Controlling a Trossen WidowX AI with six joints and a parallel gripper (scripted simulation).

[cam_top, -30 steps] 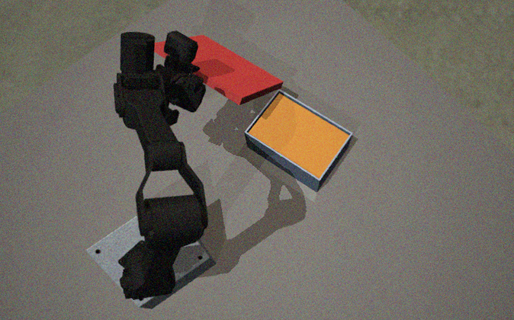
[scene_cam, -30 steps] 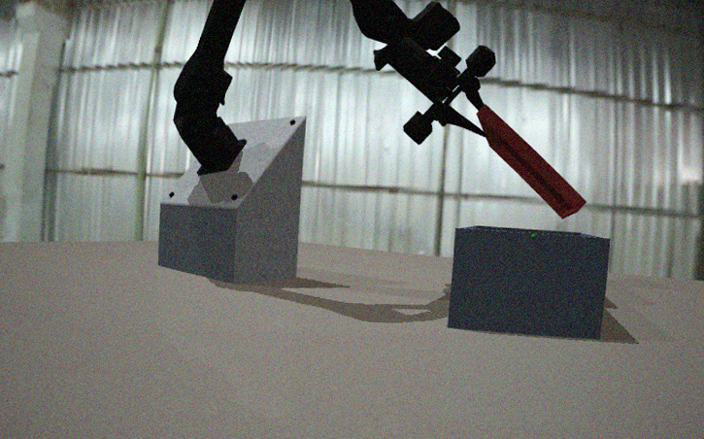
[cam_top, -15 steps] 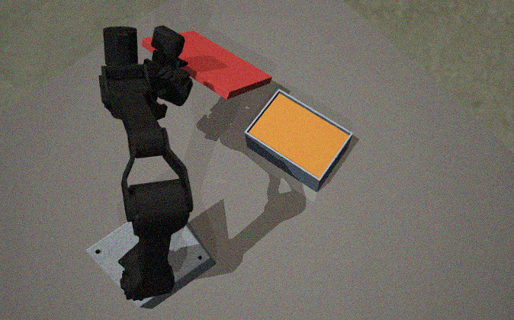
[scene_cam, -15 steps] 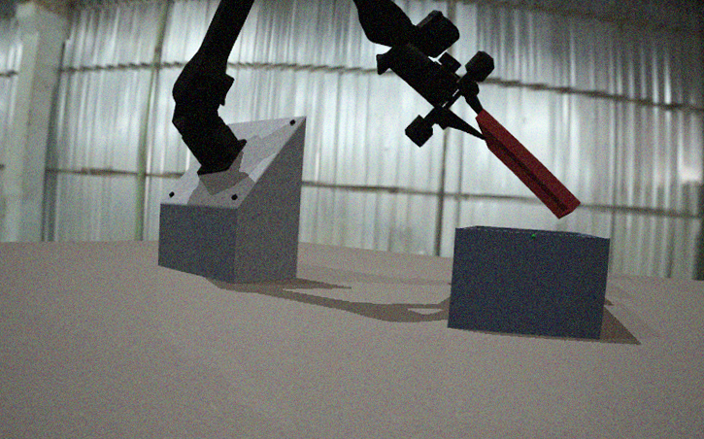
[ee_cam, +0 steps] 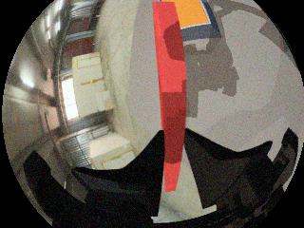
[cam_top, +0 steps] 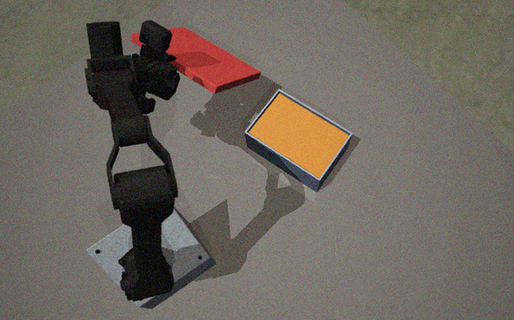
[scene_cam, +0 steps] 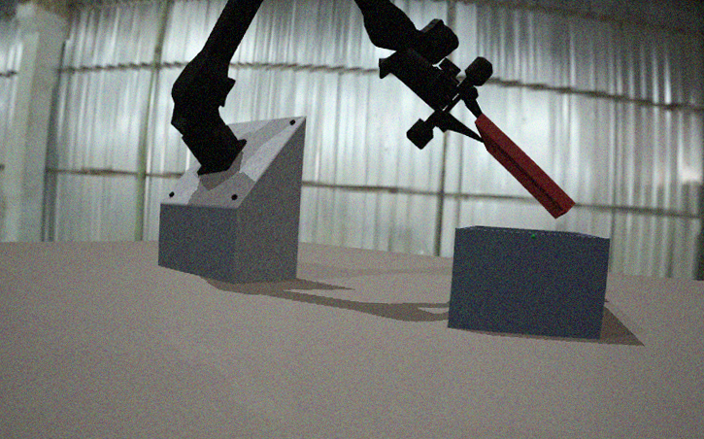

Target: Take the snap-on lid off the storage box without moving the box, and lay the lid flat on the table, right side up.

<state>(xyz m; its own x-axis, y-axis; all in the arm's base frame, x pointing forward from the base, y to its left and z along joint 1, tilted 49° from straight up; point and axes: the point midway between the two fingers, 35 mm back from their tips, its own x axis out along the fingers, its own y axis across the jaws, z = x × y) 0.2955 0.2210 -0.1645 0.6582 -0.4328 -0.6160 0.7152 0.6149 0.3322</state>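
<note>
My gripper tip is 6 cm short of the lid, 5 cm above it and 1 cm to the right of it. The rest, counted from my gripper tip: storage box (26 cm to the right, 19 cm below, 13 cm ahead).
</note>
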